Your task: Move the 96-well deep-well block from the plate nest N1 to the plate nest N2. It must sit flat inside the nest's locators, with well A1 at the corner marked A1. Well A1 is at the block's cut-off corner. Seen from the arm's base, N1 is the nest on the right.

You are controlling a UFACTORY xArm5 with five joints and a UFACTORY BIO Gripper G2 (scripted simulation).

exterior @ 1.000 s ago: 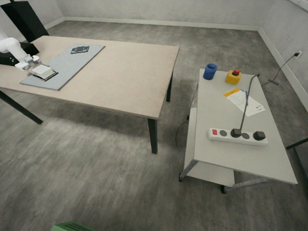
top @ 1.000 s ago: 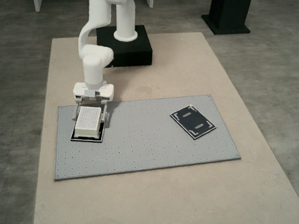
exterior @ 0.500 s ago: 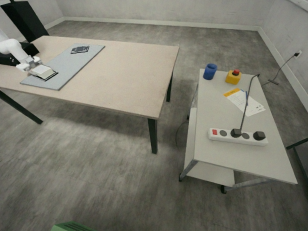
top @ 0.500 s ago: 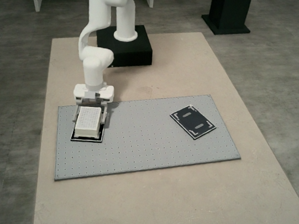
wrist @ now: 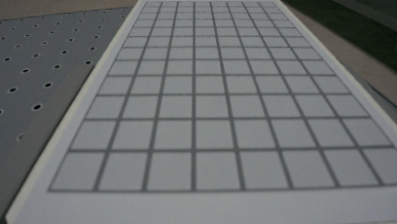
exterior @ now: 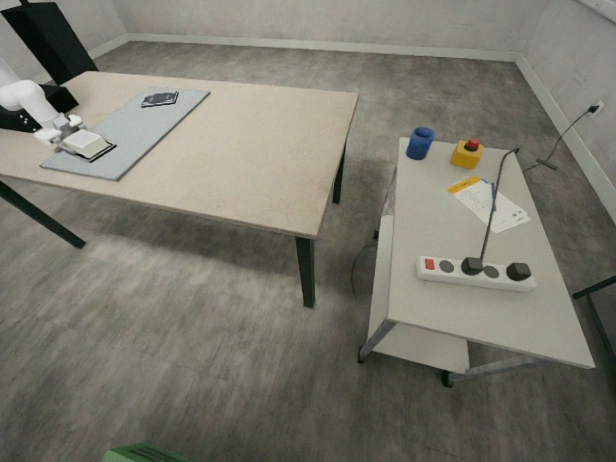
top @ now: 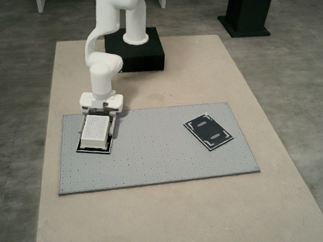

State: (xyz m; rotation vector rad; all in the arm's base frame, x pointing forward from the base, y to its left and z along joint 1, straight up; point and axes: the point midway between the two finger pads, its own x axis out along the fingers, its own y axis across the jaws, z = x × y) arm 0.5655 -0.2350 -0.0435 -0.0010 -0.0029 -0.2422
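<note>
The white 96-well deep-well block is 10 mm ahead of my hand.
</note>
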